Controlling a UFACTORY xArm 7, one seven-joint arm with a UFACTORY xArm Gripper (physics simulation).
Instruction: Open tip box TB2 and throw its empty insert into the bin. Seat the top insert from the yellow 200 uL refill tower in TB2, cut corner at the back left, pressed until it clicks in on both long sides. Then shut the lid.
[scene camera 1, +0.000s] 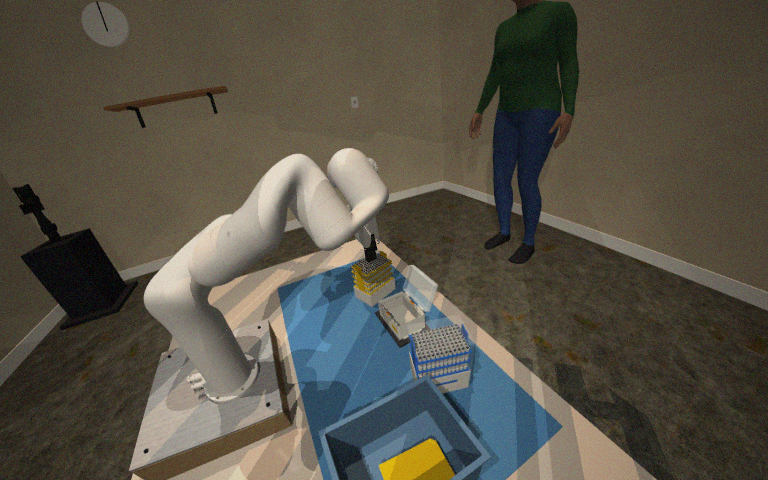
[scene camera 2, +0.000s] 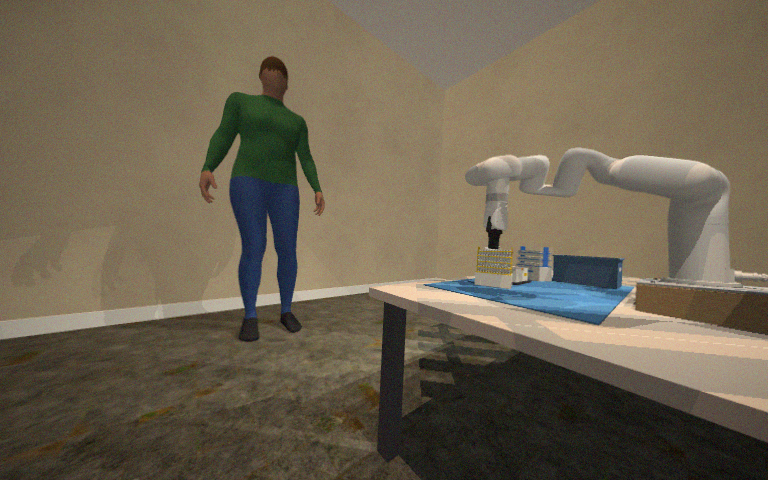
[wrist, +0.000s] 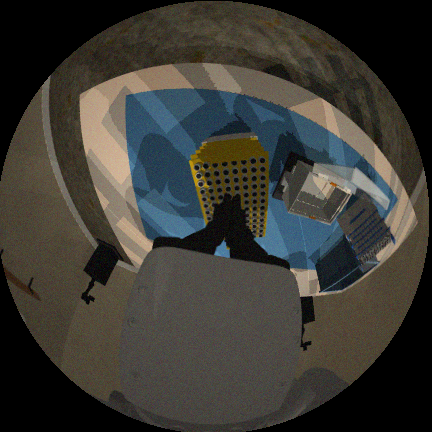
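Observation:
The yellow refill tower (scene camera 1: 373, 278) (scene camera 2: 493, 264) (wrist: 245, 176) stands upright at the far end of the blue mat, several yellow layers on a white base, its top insert full of tips. My gripper (scene camera 1: 370, 259) (scene camera 2: 493, 247) (wrist: 228, 204) is shut and empty, pointing down with its tips at or just over the tower's top; contact is not clear. TB2 (scene camera 1: 403, 318) (scene camera 2: 521, 275) (wrist: 320, 196) stands beside the tower in a dark holder, its clear lid (scene camera 1: 421, 285) (wrist: 371, 186) swung open; no insert shows inside. A yellow piece (scene camera 1: 420, 459) lies in the bin (scene camera 1: 390, 412) (scene camera 2: 586, 271) (wrist: 341, 270).
A blue refill tower (scene camera 1: 441, 359) (scene camera 2: 535, 263) (wrist: 367, 230) with blue corner posts stands between TB2 and the bin. The blue mat (scene camera 1: 345, 350) lies on the table. A person (scene camera 1: 535, 62) (scene camera 2: 266, 147) in a green top stands beyond the table.

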